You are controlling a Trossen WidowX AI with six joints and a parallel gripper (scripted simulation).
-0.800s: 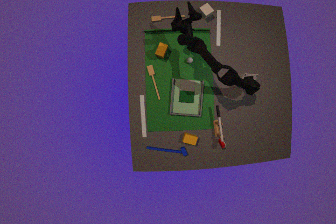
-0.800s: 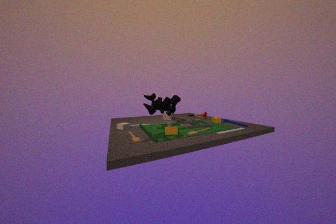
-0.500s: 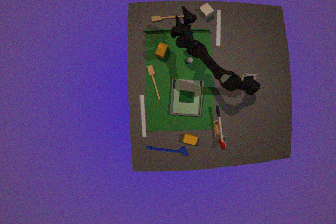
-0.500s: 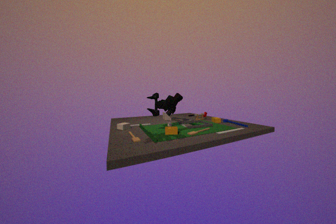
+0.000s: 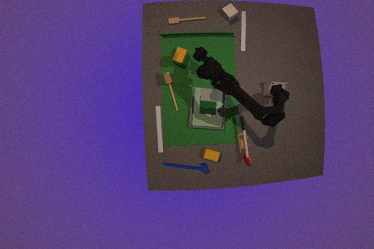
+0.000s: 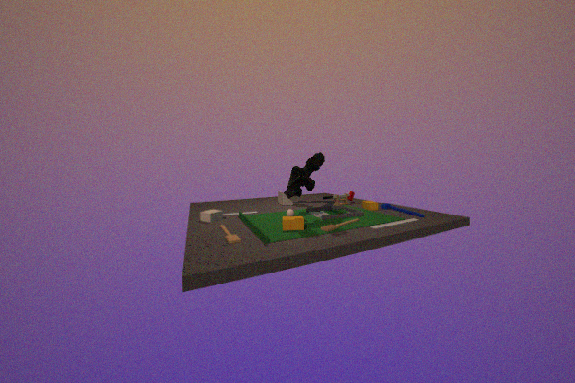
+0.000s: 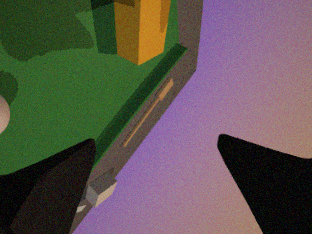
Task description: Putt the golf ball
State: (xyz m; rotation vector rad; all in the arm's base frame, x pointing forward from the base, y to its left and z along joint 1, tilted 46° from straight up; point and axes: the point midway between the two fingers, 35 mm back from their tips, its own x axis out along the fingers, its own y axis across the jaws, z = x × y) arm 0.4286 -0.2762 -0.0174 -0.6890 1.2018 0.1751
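My gripper tip is now 12 cm above the white golf ball, 7 cm past it and 5 cm to the right of it. Round my gripper tip: green mat 16 cm to the left, 15 cm below, 1 cm ahead; then red putter 53 cm to the left, 22 cm behind, 9 cm below; then platform 32 cm to the left, 14 cm below, 2 cm behind.
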